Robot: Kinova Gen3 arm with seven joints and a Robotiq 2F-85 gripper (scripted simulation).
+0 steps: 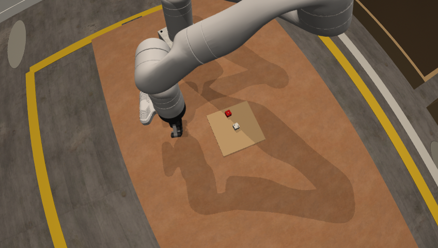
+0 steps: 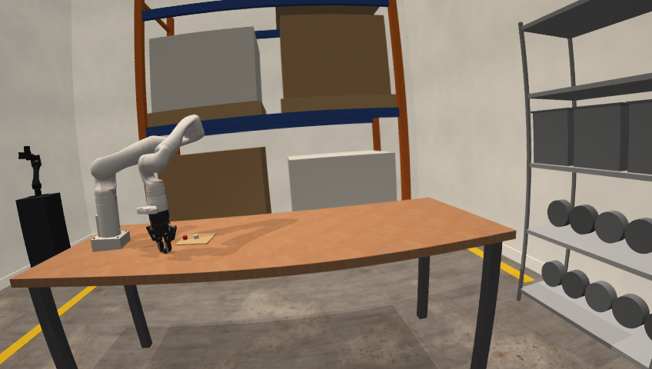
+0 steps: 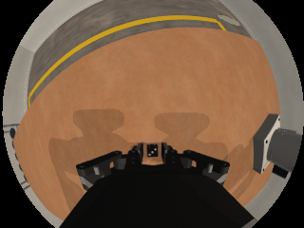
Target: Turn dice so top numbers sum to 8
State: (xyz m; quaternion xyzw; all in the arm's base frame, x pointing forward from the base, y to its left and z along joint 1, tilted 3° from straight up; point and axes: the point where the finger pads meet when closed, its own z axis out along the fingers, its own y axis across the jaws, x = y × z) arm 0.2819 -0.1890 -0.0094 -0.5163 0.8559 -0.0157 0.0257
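The black die lies 20 mm below my hand. From my hand the other things lie so: red die (60 mm ahead, 140 mm to the left, 10 mm below); tan mat (110 mm ahead, 140 mm to the left, 20 mm below); white die (110 mm ahead, 140 mm to the left, 10 mm below).
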